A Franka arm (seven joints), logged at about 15 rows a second.
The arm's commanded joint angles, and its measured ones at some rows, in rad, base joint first. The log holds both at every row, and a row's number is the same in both.
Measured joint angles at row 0:
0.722 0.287 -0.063 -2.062 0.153 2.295 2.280
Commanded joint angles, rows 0 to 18:
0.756 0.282 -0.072 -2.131 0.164 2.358 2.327
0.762 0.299 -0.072 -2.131 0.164 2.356 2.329
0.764 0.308 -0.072 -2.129 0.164 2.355 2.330
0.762 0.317 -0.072 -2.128 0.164 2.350 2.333
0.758 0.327 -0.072 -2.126 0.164 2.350 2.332
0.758 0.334 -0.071 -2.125 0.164 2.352 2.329
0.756 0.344 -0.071 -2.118 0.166 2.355 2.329
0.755 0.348 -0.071 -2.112 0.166 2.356 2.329
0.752 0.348 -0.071 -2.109 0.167 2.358 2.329
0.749 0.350 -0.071 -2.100 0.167 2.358 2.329
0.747 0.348 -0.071 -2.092 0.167 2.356 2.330
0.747 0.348 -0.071 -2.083 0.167 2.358 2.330
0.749 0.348 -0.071 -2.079 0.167 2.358 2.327
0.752 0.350 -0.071 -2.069 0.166 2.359 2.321
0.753 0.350 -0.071 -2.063 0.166 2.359 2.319
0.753 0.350 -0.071 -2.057 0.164 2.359 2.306
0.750 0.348 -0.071 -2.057 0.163 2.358 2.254
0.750 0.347 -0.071 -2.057 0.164 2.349 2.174
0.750 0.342 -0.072 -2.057 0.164 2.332 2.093
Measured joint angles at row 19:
0.752 0.351 -0.074 -2.053 0.153 2.351 2.217
